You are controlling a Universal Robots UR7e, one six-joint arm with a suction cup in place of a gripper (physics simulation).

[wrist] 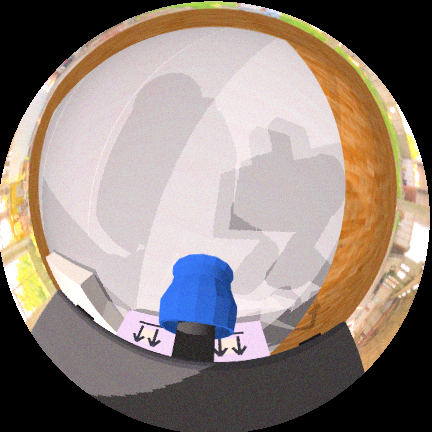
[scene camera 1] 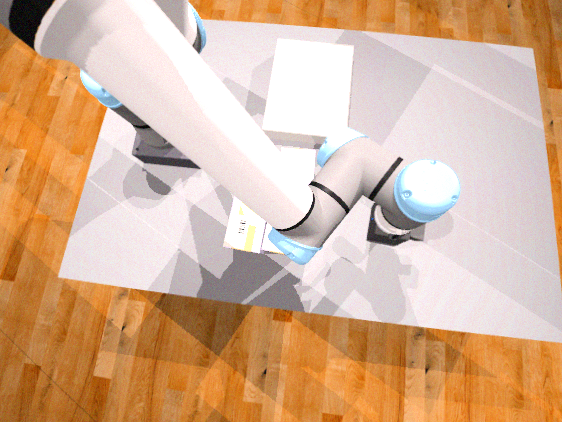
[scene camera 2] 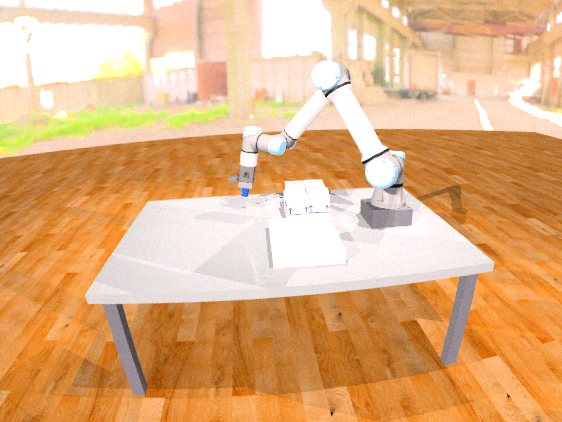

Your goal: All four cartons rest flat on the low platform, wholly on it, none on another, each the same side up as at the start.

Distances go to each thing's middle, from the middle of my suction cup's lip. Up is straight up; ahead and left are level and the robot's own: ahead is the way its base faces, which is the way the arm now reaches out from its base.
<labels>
Now: suction cup 390 mm to the right of the low white platform (scene camera 1: 308,98), 250 mm past it and 60 mm above it.
</labels>
